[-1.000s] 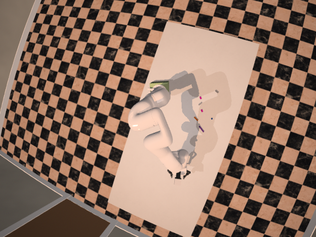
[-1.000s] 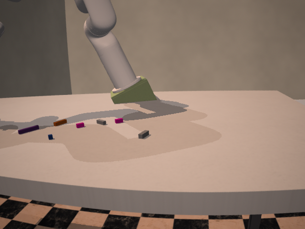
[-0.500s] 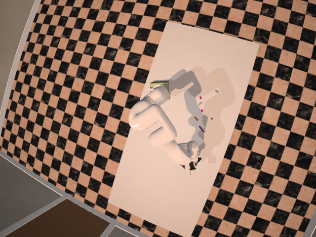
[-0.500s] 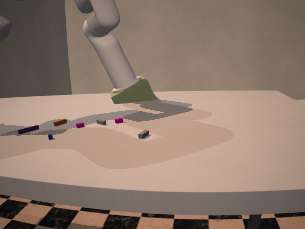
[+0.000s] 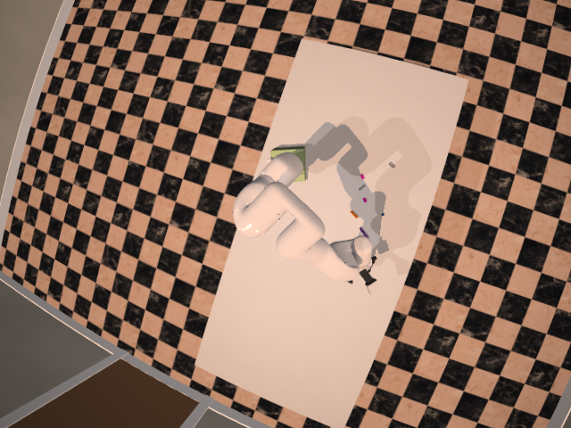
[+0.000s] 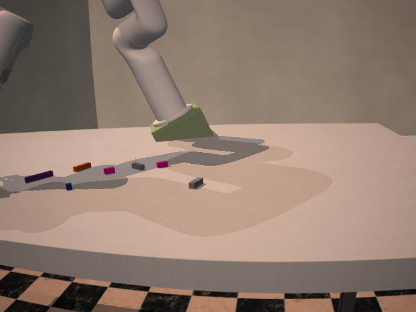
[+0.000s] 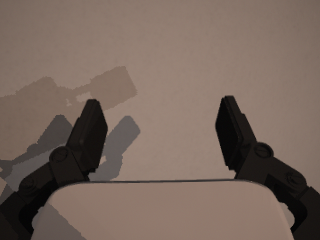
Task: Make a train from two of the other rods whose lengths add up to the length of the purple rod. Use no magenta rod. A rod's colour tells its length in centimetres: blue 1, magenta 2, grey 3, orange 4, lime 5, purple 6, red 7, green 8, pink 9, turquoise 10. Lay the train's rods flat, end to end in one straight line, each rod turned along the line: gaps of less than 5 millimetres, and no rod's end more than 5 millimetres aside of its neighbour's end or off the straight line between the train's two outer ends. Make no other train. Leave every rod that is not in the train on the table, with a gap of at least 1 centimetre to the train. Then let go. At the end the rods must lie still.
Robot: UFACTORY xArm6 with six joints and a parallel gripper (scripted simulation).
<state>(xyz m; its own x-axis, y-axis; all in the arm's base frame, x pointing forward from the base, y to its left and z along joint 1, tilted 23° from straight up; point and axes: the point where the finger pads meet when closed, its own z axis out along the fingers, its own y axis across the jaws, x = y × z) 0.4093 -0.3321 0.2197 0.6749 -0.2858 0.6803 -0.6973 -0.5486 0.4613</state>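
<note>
Right now the purple rod is 17 cm to the left of my hand, 8 cm below it and 1 cm behind it. From my hand the other things lie so: orange rod (25 cm to the left, 8 cm below, 8 cm behind); then small blue rod (27 cm to the left, 8 cm below, 5 cm ahead).
</note>
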